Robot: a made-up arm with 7 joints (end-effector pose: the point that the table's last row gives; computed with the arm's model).
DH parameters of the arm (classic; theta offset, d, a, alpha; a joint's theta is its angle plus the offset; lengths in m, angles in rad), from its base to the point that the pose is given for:
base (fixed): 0 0.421 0.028 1.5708
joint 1: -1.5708 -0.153 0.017 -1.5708
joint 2: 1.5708 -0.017 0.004 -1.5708
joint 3: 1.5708 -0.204 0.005 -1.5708
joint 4: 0 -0.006 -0.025 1.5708
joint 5: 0 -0.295 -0.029 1.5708
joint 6: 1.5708 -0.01 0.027 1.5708
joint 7: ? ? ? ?
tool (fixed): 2.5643 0.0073 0 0
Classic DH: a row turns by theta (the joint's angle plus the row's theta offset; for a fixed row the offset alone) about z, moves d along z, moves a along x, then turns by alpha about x.
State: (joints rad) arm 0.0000 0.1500 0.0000 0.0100 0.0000 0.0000 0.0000
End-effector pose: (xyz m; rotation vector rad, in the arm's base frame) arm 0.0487 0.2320 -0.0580 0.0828 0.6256 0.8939
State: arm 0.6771 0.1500 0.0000 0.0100 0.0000 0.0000 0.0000
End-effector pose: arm 0.3442 0.2320 0.0606 -0.2149 -0.0064 0.8553
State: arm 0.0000 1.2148 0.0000 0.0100 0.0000 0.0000 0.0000
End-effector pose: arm 0.0487 0.5954 0.2492 1.0349 0.0897 1.1449
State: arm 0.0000 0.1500 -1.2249 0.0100 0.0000 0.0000 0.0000
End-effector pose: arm 0.0285 0.1936 -0.0638 0.4895 0.6060 -0.2905
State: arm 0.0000 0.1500 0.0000 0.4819 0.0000 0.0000 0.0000
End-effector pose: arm 0.1643 0.2247 -0.0102 -0.1021 0.1862 0.8082
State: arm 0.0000 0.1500 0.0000 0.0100 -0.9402 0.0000 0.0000
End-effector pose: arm 0.0417 0.2204 -0.0598 0.4113 0.6211 -0.0101
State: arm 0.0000 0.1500 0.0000 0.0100 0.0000 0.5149 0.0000
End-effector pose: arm 0.0652 0.2315 -0.0548 0.2940 1.1080 0.9529
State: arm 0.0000 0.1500 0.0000 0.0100 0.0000 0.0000 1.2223
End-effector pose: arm 0.0488 0.2304 -0.0688 -1.0058 1.0768 0.3807
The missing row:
joint 7: -1.1959 0.018 -0.0073 -2.1523
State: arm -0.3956 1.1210 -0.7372 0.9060 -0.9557 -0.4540 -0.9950
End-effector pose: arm 0.0469 0.4107 0.0892 0.5486 -0.6555 -0.8810
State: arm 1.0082 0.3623 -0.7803 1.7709 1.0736 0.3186 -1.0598
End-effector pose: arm 0.2623 0.0566 0.4739 -0.8915 -0.8530 0.6453
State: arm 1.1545 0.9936 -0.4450 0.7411 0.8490 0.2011 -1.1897
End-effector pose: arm 0.3463 0.4187 0.4697 0.1017 -1.2949 2.0915
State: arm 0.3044 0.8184 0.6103 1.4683 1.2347 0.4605 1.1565
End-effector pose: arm 0.2112 0.4193 0.4597 -1.3565 -0.8540 -0.3712
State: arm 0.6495 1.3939 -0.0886 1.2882 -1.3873 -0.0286 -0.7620
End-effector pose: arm 0.2663 0.3996 0.4909 2.1866 -1.7275 -0.3557
